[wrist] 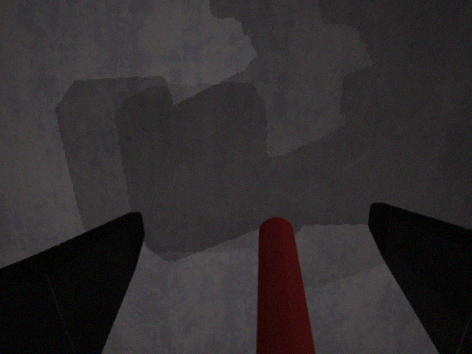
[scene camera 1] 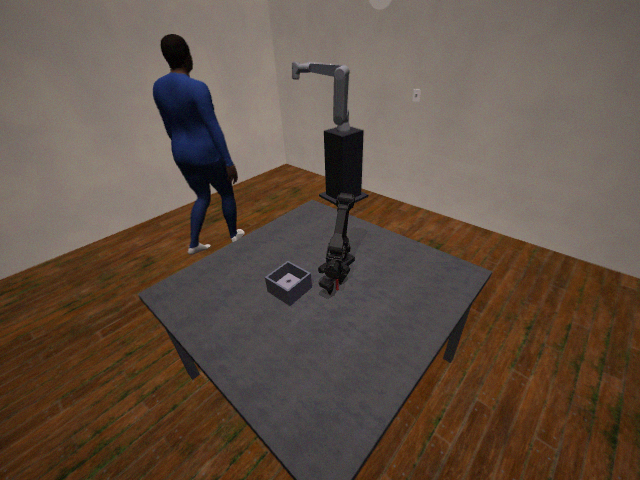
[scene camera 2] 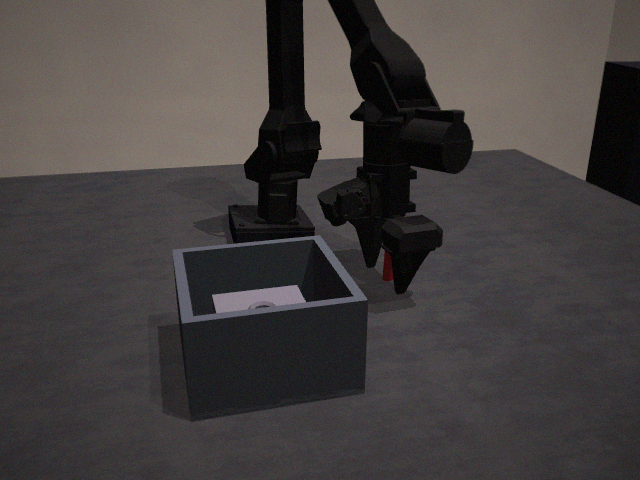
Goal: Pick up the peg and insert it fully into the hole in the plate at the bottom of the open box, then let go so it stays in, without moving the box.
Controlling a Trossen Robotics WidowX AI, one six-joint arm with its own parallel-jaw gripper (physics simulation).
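Places are measured from the arm's base along level axes (x up, y left, z back), in metres.
Pixels of known places: gripper, between the fingertips: (wrist: 256,219) (scene camera 1: 335,289) (scene camera 2: 384,279); arm's base, origin of its link: (scene camera 2: 276,217).
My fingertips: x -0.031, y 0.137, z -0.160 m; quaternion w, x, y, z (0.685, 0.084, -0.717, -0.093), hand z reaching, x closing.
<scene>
Ahead of a thing's pixels: the offset from my fingertips to its middle. Level surfaces: height alone.
The red peg {dx +0.036, dy +0.007, dz +0.008 m} (scene camera 1: 337,284) (scene camera 2: 387,268) (wrist: 280,285) stands about upright on the table, to the right of the box in the scene views. My gripper (scene camera 2: 386,279) (wrist: 256,219) is open, with its fingers low over the table on either side of the peg. Gaps show between the peg and both fingers in the wrist view. The peg's top is hidden behind the gripper in scene camera 2 and out of the wrist view. The grey open box {dx +0.045, dy -0.152, dz -0.172 m} (scene camera 1: 279,293) (scene camera 2: 273,361) stands upright. The pale plate {dx +0.031, dy -0.152, dz -0.171 m} (scene camera 1: 282,282) (scene camera 2: 232,302) lies inside it, with its round hole empty.
The box's walls rise around the plate. The arm's base (scene camera 2: 271,225) stands behind the box on the grey table {dx -0.003 m} (scene camera 1: 330,361) (scene camera 2: 491,387). A person in blue (scene camera 1: 188,118) and a grey arm (scene camera 1: 340,95) on a black pedestal (scene camera 1: 343,162) are beyond the table.
</scene>
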